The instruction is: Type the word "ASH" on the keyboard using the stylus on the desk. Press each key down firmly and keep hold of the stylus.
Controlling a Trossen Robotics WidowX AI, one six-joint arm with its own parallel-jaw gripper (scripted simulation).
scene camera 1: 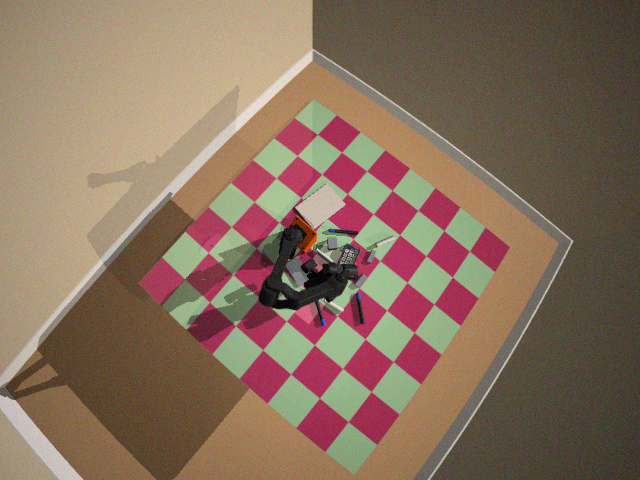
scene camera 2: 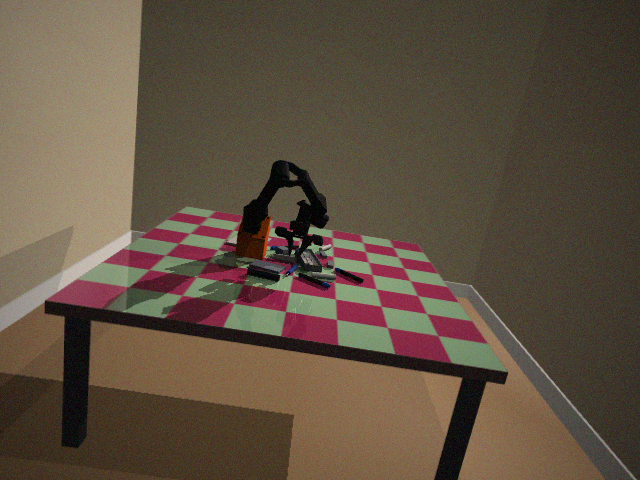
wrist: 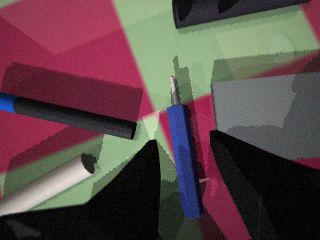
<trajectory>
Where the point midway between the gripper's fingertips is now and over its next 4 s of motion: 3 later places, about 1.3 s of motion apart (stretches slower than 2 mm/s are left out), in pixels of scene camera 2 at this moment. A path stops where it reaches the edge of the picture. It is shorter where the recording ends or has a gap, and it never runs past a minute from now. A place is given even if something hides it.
My gripper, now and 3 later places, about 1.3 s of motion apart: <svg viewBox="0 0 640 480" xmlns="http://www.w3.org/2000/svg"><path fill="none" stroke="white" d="M293 256L292 264L291 271L290 260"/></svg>
</trajectory>
